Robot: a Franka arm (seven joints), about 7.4 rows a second.
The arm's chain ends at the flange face. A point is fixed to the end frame.
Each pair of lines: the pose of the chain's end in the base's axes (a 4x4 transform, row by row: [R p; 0 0 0 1], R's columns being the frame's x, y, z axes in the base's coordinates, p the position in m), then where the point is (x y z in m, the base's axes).
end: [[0.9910 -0.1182 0.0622 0.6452], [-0.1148 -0.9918 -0.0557 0.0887], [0.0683 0.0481 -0.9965 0.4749], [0 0 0 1]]
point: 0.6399 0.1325 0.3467
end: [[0.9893 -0.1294 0.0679 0.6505], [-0.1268 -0.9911 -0.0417 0.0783], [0.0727 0.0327 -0.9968 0.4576], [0 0 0 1]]
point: 0.6465 0.1241 0.3300
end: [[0.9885 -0.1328 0.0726 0.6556], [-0.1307 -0.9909 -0.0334 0.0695], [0.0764 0.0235 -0.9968 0.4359], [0 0 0 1]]
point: 0.6524 0.1164 0.3087
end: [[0.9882 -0.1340 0.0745 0.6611], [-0.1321 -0.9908 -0.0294 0.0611], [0.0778 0.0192 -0.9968 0.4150], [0 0 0 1]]
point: 0.6582 0.1085 0.2880
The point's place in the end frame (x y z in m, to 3 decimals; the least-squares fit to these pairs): -0.019 -0.049 0.125
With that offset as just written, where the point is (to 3 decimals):
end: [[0.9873 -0.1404 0.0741 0.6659], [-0.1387 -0.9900 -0.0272 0.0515], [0.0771 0.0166 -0.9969 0.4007], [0 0 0 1]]
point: 0.663 0.099 0.274
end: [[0.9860 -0.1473 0.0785 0.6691], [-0.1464 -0.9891 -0.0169 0.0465], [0.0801 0.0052 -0.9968 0.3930], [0 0 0 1]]
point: 0.667 0.096 0.267
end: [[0.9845 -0.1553 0.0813 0.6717], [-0.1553 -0.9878 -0.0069 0.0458], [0.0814 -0.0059 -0.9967 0.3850], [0 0 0 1]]
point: 0.671 0.096 0.259
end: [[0.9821 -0.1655 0.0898 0.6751], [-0.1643 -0.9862 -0.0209 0.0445], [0.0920 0.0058 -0.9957 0.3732], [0 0 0 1]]
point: 0.676 0.093 0.247
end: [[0.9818 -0.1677 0.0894 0.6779], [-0.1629 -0.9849 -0.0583 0.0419], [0.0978 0.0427 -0.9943 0.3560], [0 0 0 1]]
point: 0.679 0.086 0.228
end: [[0.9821 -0.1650 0.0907 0.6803], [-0.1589 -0.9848 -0.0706 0.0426], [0.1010 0.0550 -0.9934 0.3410], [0 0 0 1]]
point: 0.681 0.085 0.212
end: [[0.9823 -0.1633 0.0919 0.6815], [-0.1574 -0.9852 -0.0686 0.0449], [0.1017 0.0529 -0.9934 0.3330], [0 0 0 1]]
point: 0.682 0.088 0.204
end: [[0.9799 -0.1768 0.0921 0.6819], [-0.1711 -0.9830 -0.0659 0.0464], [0.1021 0.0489 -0.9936 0.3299], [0 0 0 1]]
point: 0.683 0.090 0.201
